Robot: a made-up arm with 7 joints. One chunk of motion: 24 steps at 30 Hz.
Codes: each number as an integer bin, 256 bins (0 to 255) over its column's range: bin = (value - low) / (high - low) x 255, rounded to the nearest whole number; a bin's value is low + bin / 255 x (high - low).
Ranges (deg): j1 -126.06..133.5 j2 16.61..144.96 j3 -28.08..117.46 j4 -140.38..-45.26 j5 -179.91..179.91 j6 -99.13..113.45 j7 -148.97..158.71
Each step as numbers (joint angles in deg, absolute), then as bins.
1 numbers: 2.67 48.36 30.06 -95.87 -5.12 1.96 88.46
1 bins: 126 63 102 119 124 121 197
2 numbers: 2.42 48.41 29.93 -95.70 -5.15 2.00 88.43
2 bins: 126 63 102 120 124 121 197
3 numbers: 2.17 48.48 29.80 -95.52 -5.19 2.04 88.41
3 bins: 126 63 101 120 124 121 197
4 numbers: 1.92 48.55 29.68 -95.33 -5.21 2.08 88.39
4 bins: 126 63 101 121 124 121 197
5 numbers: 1.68 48.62 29.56 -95.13 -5.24 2.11 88.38
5 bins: 125 64 101 121 124 121 197
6 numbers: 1.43 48.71 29.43 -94.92 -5.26 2.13 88.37
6 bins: 125 64 101 122 124 121 197
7 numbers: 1.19 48.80 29.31 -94.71 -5.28 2.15 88.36
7 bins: 125 64 101 122 124 121 197
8 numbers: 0.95 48.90 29.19 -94.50 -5.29 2.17 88.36
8 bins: 125 64 100 123 124 122 197
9 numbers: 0.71 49.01 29.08 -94.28 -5.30 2.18 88.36
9 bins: 125 64 100 124 124 122 197
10 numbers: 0.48 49.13 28.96 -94.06 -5.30 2.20 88.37
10 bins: 124 65 100 124 124 122 197
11 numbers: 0.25 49.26 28.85 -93.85 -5.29 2.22 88.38
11 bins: 124 65 100 125 124 122 197
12 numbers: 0.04 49.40 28.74 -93.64 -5.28 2.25 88.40
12 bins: 124 65 100 125 124 122 197
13 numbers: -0.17 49.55 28.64 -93.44 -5.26 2.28 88.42
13 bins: 124 65 99 126 124 122 197
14 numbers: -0.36 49.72 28.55 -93.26 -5.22 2.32 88.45
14 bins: 123 66 99 126 124 122 197
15 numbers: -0.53 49.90 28.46 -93.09 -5.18 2.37 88.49
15 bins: 123 66 99 127 124 122 197
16 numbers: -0.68 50.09 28.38 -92.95 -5.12 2.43 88.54
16 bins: 123 67 99 127 124 122 197
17 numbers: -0.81 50.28 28.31 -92.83 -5.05 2.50 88.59
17 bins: 123 67 99 127 124 122 197
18 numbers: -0.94 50.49 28.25 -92.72 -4.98 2.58 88.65
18 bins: 123 67 99 128 124 122 197
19 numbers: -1.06 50.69 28.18 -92.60 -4.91 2.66 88.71
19 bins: 123 68 99 128 124 122 197
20 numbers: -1.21 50.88 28.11 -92.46 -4.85 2.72 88.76
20 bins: 123 68 98 128 124 122 197
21 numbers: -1.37 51.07 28.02 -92.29 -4.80 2.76 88.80
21 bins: 122 68 98 129 124 122 197
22 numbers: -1.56 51.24 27.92 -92.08 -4.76 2.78 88.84
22 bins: 122 69 98 129 124 122 197
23 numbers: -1.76 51.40 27.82 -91.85 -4.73 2.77 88.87
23 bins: 122 69 98 130 124 122 197
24 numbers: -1.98 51.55 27.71 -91.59 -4.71 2.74 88.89
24 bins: 122 69 98 131 124 122 197
